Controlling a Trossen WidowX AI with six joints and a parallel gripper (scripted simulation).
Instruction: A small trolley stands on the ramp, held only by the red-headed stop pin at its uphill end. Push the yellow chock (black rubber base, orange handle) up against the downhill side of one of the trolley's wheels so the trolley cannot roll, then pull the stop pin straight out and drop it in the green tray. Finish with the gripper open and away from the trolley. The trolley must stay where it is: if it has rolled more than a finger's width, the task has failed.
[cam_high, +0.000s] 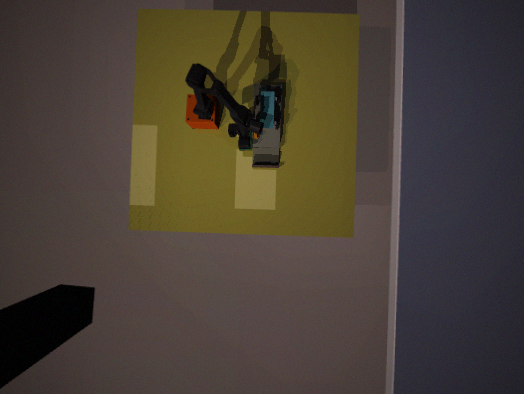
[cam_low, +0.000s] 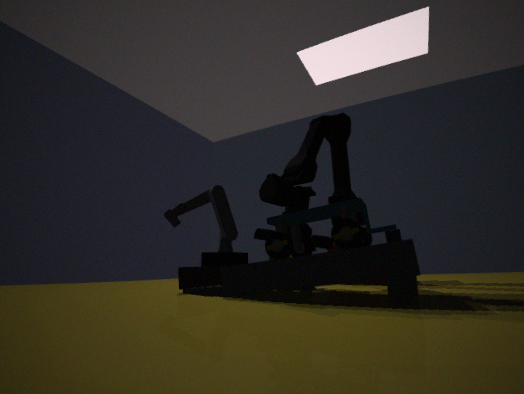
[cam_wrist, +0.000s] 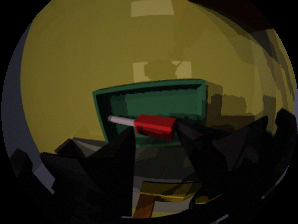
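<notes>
My gripper tip is now 60 mm short of the yellow chock, 20 mm to the right of it and 50 mm below it. The rest, counted from my gripper tip: red-headed stop pin: 20 mm to the right, 10 mm below; then trolley: 110 mm ahead, 130 mm to the left, 80 mm above.
</notes>
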